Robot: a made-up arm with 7 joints.
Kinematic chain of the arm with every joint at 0, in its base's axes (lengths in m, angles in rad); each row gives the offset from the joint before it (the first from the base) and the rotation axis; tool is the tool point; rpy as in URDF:
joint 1: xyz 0 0 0.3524 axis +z
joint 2: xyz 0 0 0 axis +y
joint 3: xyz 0 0 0.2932 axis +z
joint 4: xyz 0.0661 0 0 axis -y
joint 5: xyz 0.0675 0 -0.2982 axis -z
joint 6: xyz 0 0 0 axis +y
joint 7: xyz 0.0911 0 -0.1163 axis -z
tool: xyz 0 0 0 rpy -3.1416 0 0
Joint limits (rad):
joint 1: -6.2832..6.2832
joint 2: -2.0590..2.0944
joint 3: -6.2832..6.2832
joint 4: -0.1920..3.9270
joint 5: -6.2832..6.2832
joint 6: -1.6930..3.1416
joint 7: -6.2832..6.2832
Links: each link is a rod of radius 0.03 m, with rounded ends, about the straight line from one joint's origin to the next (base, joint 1, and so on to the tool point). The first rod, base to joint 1, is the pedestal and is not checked.
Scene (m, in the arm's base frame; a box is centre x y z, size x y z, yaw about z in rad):
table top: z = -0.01
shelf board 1: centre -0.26 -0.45 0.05 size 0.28 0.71 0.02 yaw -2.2
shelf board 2: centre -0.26 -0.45 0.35 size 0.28 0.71 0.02 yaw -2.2
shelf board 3: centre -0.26 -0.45 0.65 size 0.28 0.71 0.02 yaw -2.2
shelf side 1: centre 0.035 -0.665 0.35 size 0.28 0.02 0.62 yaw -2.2
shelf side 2: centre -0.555 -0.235 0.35 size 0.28 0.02 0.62 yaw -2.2
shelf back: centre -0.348 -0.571 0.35 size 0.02 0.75 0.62 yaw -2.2
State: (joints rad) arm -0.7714 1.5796 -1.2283 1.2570 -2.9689 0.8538 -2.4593
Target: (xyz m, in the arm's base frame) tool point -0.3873 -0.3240 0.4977
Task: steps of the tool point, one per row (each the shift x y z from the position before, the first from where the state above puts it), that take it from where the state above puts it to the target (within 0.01 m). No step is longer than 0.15 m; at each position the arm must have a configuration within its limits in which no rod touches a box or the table.
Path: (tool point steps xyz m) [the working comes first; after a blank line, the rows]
Joints at the target: -1.1386 1.3387 -1.7851 1.0739 -2.9408 0.8297 -2.4593
Straight joint move there: touches shelf board 2.

1: -0.0808 0.1076 0.0059
2: -0.0329 0.1250 -0.0065
3: 0.0181 0.1249 -0.0103
4: 0.0648 0.1087 -0.0037
5: 0.1001 0.0800 0.0130
6: -0.0966 -0.0109 0.0448
7: -0.0636 -0.0299 0.0825
8: -0.0170 -0.0484 0.0978
9: 0.0313 -0.0595 0.0931
10: -0.0547 -0.0688 0.0059
11: -0.0502 -0.0673 -0.0030
12: -0.0409 -0.0642 -0.0029

